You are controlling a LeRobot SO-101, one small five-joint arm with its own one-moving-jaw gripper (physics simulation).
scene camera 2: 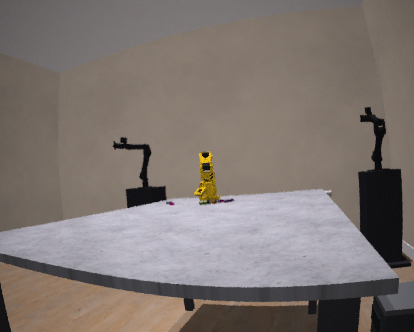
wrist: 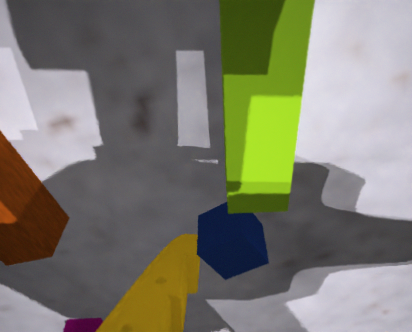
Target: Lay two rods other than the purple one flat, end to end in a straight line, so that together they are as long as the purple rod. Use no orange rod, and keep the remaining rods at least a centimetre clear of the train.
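Places are measured from the arm's base along level axes (x back, y left, z down), in centimetres.
Where they show: hand, tool point: (scene camera 2: 210,201) (wrist: 199,256); arm's base, link origin: (scene camera 2: 208,200).
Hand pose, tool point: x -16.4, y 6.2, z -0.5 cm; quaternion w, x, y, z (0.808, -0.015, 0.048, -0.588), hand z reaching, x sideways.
Things, the pixels of their top centre, and the offset from my tool point. "pt": a spot on its surface instead. Level surfaces: height alone.
- bright green rod, top centre: (wrist: 264,69) dx -3.9, dy -2.1, dz -0.5 cm
- short dark blue rod, top centre: (wrist: 233,258) dx -0.4, dy -0.8, dz -0.5 cm
- purple rod, top centre: (scene camera 2: 228,199) dx +0.9, dy +8.6, dz -0.5 cm
- orange rod, surface spot: (wrist: 30,220) pt dx -2.2, dy +2.5, dz -0.3 cm
- magenta rod, surface spot: (wrist: 82,325) pt dx +2.5, dy +4.3, dz +0.3 cm
- magenta piece, top centre: (scene camera 2: 171,202) dx -3.6, dy -17.9, dz -0.5 cm
- marbled table, surface height: dz +0.5 cm
A bright green rod (wrist: 270,140) lies lengthwise in the wrist view. A short dark blue rod (wrist: 232,245) is at its near end; the two meet in this view, with the blue one turned at an angle. My gripper (wrist: 189,252) is open: one notched yellow jaw shows, its tip beside the blue rod's left side, and the moving jaw is out of the picture. In the scene view the purple rod (scene camera 2: 227,200) lies to the right of the yellow arm's base. Small green and red pieces at the base are too small to tell apart well.
An orange rod (wrist: 30,220) is at the left edge of the wrist view, apart from the green and blue rods. Part of a magenta rod (wrist: 82,325) shows at the bottom left. A magenta piece (scene camera 2: 171,203) lies left of the arm on the marbled table (scene camera 2: 225,245).
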